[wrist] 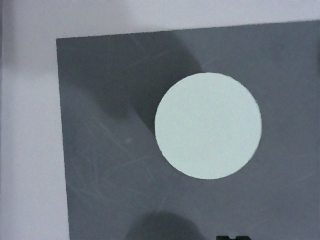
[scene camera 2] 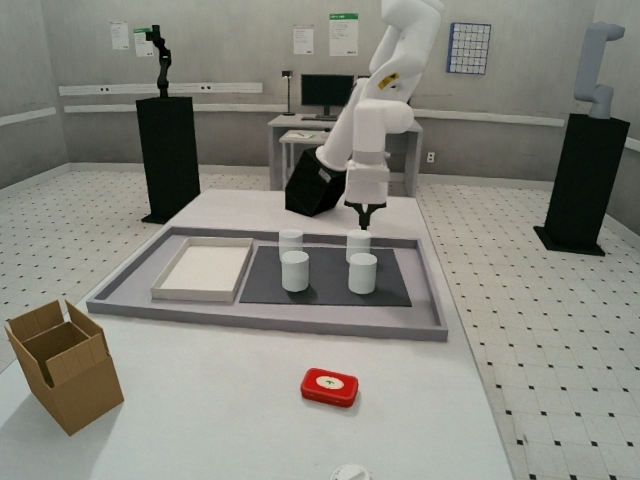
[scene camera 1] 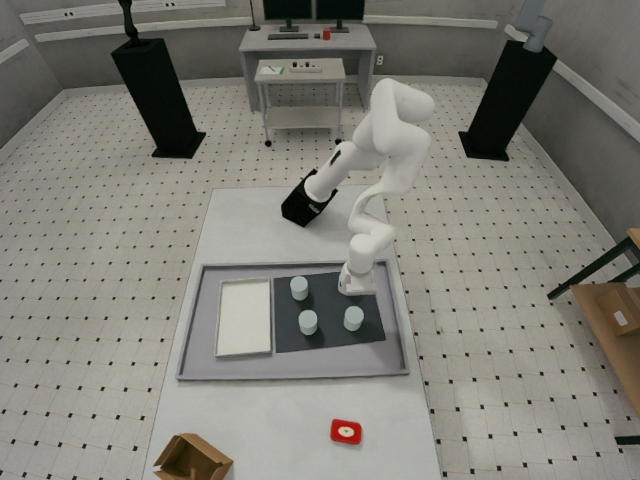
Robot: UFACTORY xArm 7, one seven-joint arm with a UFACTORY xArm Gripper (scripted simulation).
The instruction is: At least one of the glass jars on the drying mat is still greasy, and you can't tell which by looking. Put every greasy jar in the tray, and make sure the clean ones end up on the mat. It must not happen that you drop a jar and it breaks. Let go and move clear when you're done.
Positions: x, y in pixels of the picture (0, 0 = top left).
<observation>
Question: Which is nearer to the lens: the jar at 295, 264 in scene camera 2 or the cardboard box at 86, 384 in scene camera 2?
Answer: The cardboard box.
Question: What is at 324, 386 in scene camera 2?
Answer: A red tin.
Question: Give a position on a dark drying mat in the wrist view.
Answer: At 110, 86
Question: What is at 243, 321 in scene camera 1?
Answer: A white tray.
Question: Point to a dark drying mat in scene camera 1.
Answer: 324, 299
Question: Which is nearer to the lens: the jar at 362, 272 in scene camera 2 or the cardboard box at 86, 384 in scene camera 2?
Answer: The cardboard box.
</observation>
